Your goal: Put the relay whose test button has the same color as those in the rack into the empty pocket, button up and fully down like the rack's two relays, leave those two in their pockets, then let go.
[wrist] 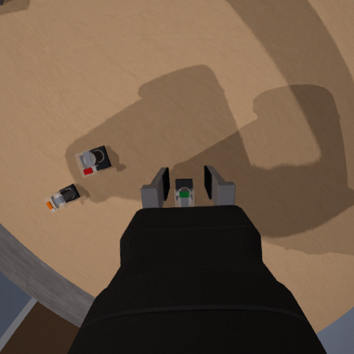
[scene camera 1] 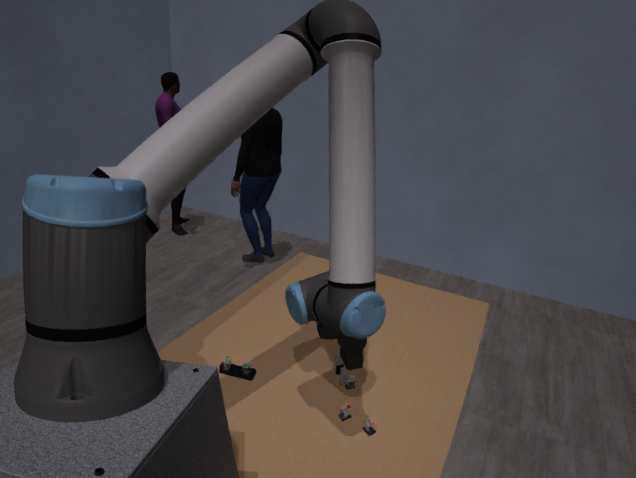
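Seen in the pictures: gripper, fingertip midpoint: (scene camera 1: 341, 378); arm's base, link origin: (scene camera 1: 93, 385).
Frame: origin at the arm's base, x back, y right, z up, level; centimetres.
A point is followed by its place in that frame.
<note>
The green-button relay (scene camera 1: 350, 382) {z -41.7, x -56.3, y 17.8 cm} (wrist: 184, 194) stands on the mat, button up. My gripper (scene camera 1: 341, 374) {z -40.9, x -56.0, y 15.1 cm} (wrist: 186, 176) is open above it; in the wrist view the relay shows between the two fingers, with a gap on each side. The fingers' exact height over it is hard to tell. The black rack (scene camera 1: 237, 371) {z -44.7, x -48.2, y -15.0 cm} lies on the mat to the left in the scene view and holds two relays with green buttons, one relay (scene camera 1: 227, 362) {z -40.4, x -46.4, y -16.9 cm} near its left end and one relay (scene camera 1: 246, 367) {z -40.4, x -47.4, y -10.8 cm} nearer its right end. The pocket details are too small to make out.
A red-button relay (scene camera 1: 344, 412) {z -41.0, x -44.9, y 20.3 cm} (wrist: 94, 161) and an orange-button relay (scene camera 1: 369, 426) {z -41.0, x -43.2, y 27.6 cm} (wrist: 63, 198) stand on the tan mat (scene camera 1: 411, 328) {z -45.0, x -92.9, y 27.7 cm} (wrist: 170, 50). The robot's pedestal (scene camera 1: 169, 411) {z 1.1, x -1.8, y 12.8 cm} is left of the mat. Two people stand on the floor behind.
</note>
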